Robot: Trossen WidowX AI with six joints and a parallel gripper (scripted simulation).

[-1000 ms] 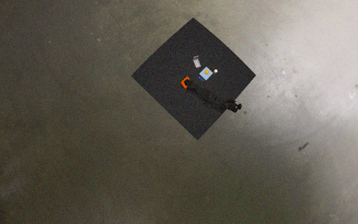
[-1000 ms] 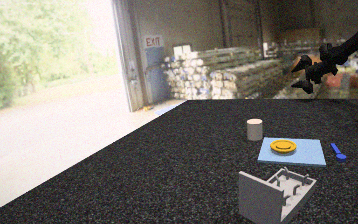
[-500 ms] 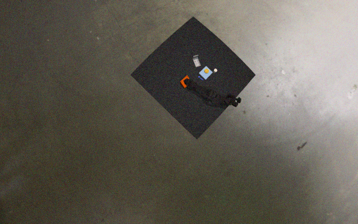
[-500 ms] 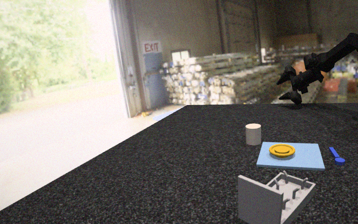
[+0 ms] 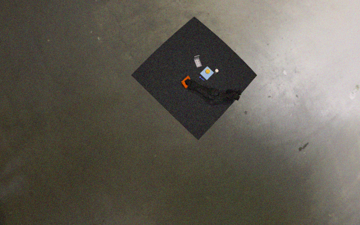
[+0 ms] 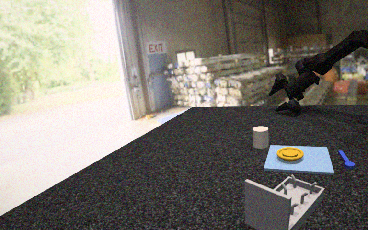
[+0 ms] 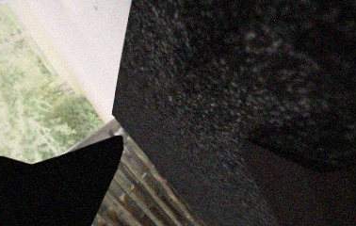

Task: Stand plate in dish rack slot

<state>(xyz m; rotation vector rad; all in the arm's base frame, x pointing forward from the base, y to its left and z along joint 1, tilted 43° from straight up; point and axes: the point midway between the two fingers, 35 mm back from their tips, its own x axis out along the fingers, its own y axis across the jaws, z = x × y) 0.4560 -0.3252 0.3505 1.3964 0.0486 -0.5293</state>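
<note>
Now: gripper tip 6 cm past the white cup, 37 cm to the right of it and 1 cm above it. Round my gripper tip: blue spoon 28 cm behind, 41 cm to the left, 3 cm below; yellow plate 16 cm behind, 44 cm to the left, 2 cm below; light blue mat 17 cm behind, 42 cm to the left, 3 cm below.
</note>
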